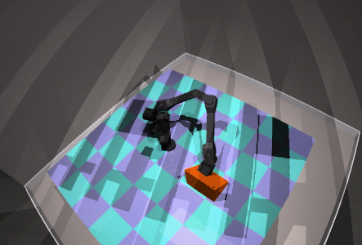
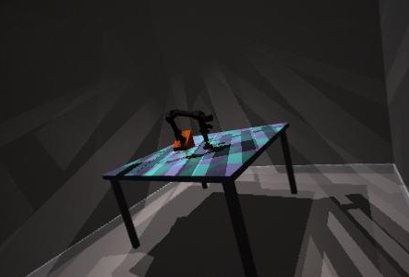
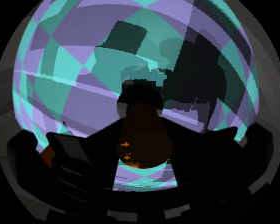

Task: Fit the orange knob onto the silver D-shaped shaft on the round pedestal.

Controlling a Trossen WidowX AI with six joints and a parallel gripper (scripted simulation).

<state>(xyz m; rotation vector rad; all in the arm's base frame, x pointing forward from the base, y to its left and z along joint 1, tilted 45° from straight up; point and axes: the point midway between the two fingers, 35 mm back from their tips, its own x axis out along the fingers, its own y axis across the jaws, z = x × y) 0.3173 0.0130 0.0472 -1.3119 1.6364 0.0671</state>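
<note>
Right now my gripper tip is 3 cm below the orange knob. From my gripper tip the other things lie so: dark round pedestal (4 cm below).
</note>
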